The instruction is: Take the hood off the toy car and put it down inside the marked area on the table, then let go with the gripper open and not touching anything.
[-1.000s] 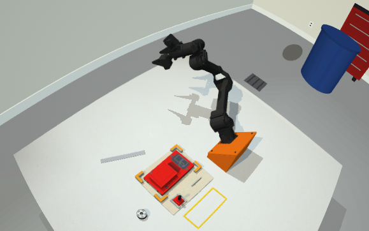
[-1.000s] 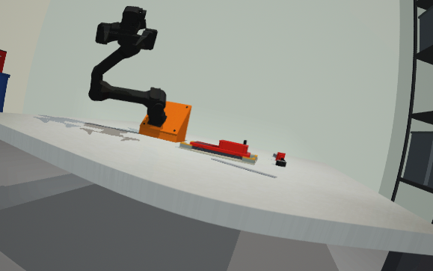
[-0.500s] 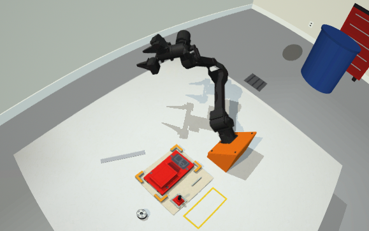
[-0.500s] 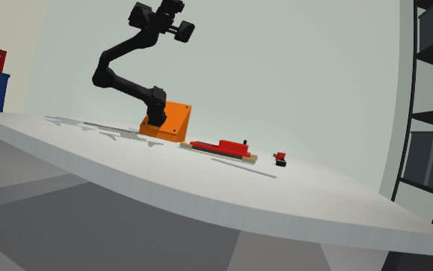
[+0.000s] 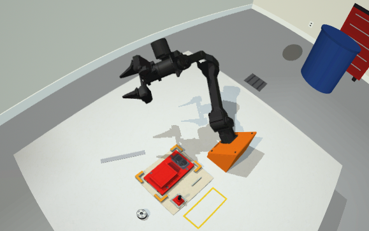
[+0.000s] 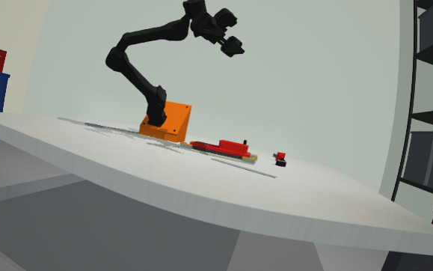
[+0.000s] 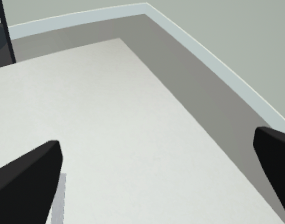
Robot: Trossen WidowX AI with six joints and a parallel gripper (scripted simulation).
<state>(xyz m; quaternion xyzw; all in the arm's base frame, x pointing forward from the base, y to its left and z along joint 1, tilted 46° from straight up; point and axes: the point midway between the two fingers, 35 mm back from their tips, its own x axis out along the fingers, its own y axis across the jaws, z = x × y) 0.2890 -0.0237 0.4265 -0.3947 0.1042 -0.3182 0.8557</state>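
Now: gripper tip 280 mm above the red hood, 270 mm to the right of it and 10 mm short of it. From my gripper tip the other things lie so: grey ruler 320 mm below, 80 mm ahead, 70 mm to the left.
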